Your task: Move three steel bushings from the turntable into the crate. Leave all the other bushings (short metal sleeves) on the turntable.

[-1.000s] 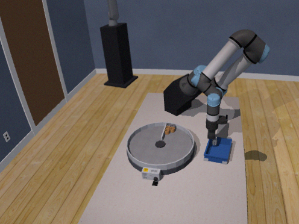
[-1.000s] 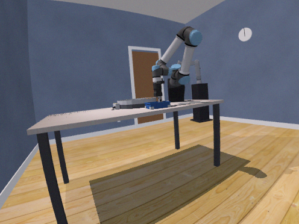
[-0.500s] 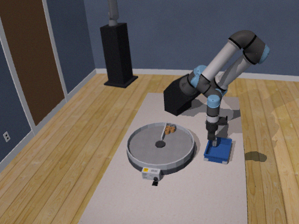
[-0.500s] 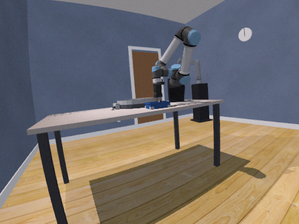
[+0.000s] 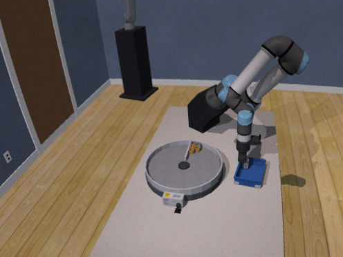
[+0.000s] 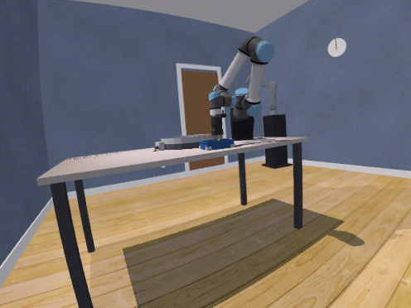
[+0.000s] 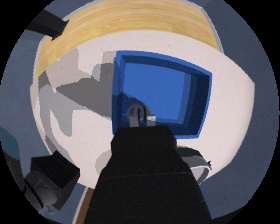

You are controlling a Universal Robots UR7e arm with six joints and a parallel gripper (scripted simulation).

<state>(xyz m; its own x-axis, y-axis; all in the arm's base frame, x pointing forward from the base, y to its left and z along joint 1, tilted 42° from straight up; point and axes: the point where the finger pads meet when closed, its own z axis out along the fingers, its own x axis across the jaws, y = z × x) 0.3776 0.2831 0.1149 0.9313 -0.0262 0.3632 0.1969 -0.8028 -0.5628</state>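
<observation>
Right now the blue crate is 4 cm ahead of my hand, 4 cm to the left of it and 1 cm below it. Round my hand: round grey turntable (14 cm ahead, 31 cm to the right, 2 cm above).
</observation>
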